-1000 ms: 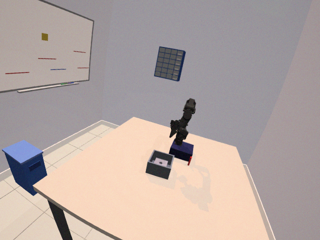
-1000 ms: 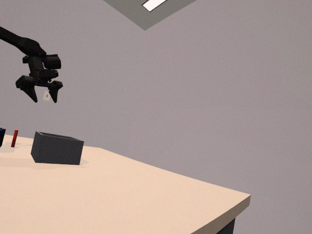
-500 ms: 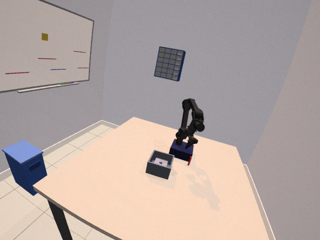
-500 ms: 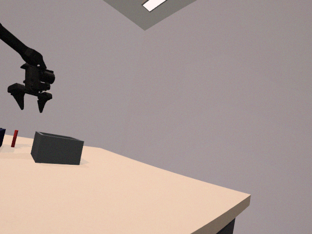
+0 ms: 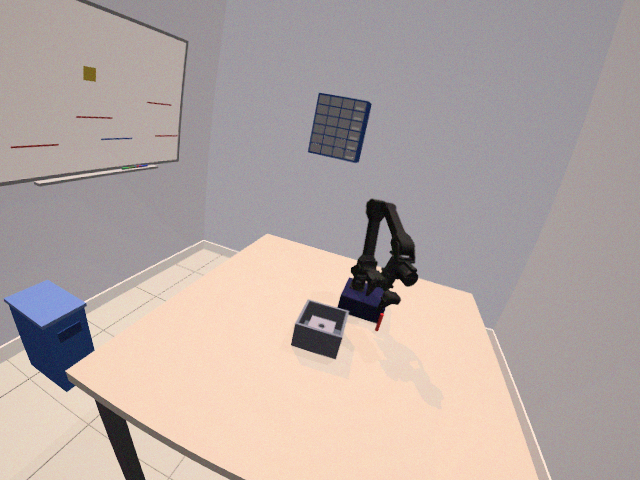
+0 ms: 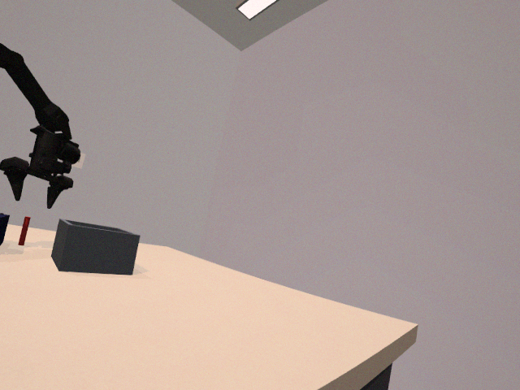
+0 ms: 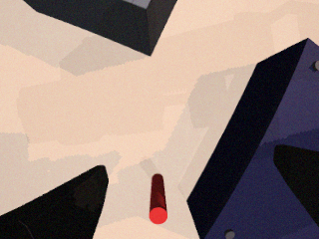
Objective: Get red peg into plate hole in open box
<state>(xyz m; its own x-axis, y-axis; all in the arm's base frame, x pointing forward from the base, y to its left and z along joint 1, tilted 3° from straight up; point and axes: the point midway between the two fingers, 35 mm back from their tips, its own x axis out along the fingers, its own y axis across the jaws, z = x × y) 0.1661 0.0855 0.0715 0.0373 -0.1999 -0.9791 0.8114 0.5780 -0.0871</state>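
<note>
The red peg is 10 mm behind my gripper tip, 50 mm to the left of it and 80 mm below it. The rest, counted from my gripper tip: grey box: 150 mm ahead, 140 mm to the right, 90 mm below; then light plate: 150 mm ahead, 140 mm to the right, 70 mm below.
</note>
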